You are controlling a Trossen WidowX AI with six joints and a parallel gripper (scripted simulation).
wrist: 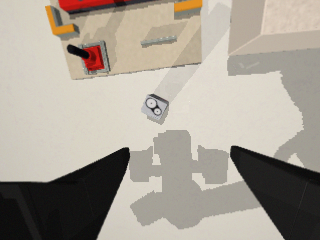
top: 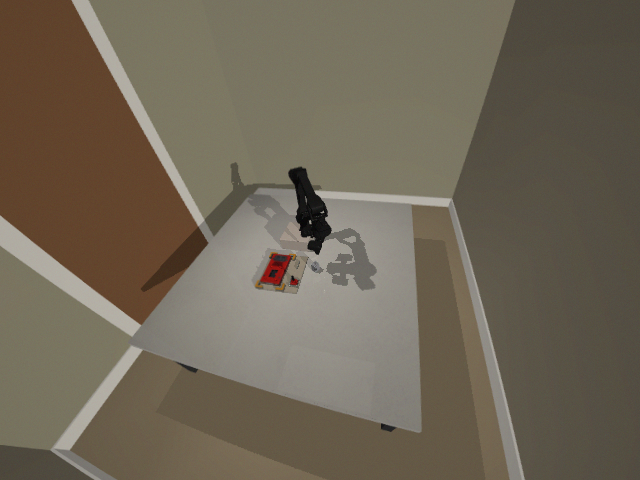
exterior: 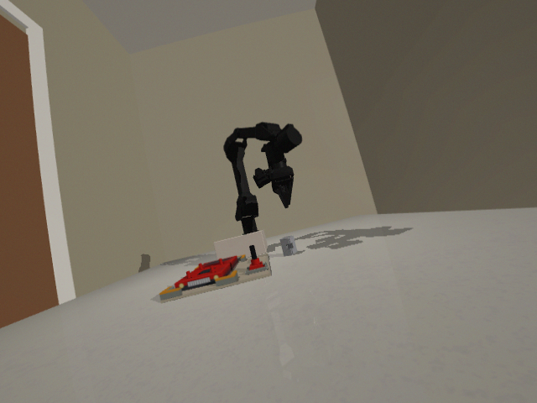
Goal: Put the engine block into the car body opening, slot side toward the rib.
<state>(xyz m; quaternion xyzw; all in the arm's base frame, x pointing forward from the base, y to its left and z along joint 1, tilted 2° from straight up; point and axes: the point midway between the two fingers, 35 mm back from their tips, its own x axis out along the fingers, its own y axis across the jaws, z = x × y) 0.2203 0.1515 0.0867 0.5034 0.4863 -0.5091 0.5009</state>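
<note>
Right now the engine block is 4 cm ahead of my gripper tip, 3 cm to the right of it and 11 cm below it. The rest, counted from my gripper tip: beige base board (9 cm ahead, 22 cm to the right, 12 cm below); black upright post (15 cm ahead, 12 cm to the right, 10 cm below).
</note>
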